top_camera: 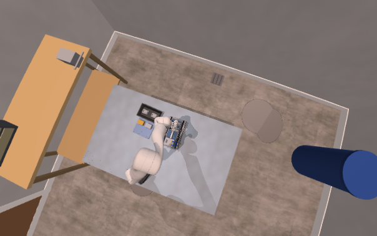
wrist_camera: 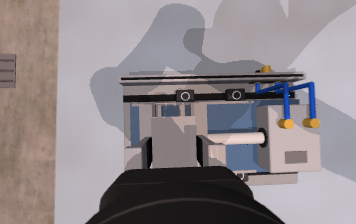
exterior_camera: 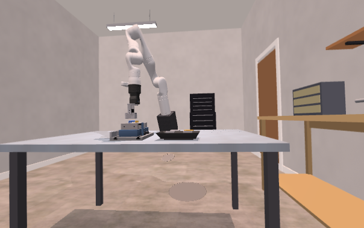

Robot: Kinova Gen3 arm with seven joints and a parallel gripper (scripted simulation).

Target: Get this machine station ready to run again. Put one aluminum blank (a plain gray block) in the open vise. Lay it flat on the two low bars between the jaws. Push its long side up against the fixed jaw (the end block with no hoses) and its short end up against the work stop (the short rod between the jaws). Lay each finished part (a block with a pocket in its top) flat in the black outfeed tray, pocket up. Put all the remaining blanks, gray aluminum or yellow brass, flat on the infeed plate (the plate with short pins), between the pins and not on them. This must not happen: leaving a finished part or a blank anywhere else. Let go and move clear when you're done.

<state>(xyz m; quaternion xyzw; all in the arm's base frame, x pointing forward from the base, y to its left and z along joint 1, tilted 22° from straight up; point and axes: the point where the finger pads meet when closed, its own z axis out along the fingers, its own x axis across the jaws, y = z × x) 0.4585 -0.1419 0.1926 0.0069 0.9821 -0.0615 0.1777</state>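
My hand is 70 mm past the vise, 10 mm to the right of it and 130 mm above it. Also, from my hand: yellow brass blank (60 mm behind, 360 mm to the left, 140 mm below).
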